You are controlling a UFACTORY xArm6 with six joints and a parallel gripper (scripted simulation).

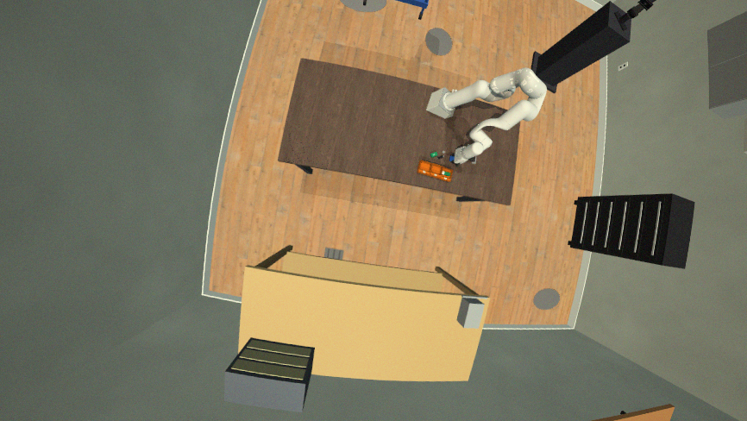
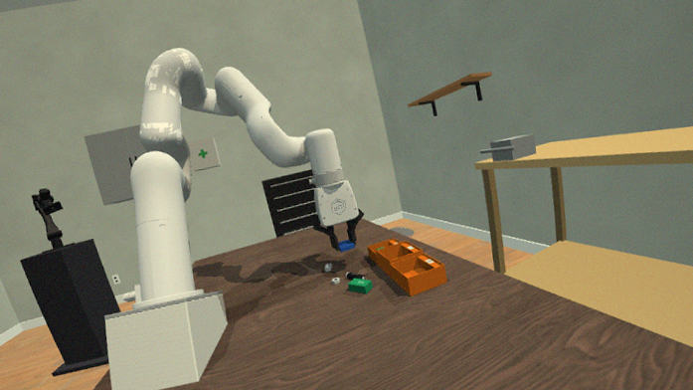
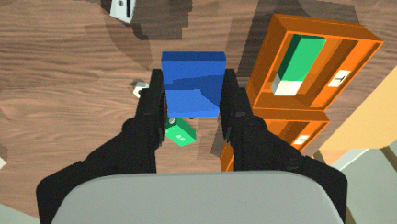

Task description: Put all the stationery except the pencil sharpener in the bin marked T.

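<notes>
Now: hand 11 cm short of the orange bin, 9 cm to the left of it and 6 cm above it. From my hand the other things lie so: blue block 2 cm below; white hex nut 5 cm behind, 6 cm to the right, 8 cm below; black cylinder 7 cm to the right, 7 cm below.
</notes>
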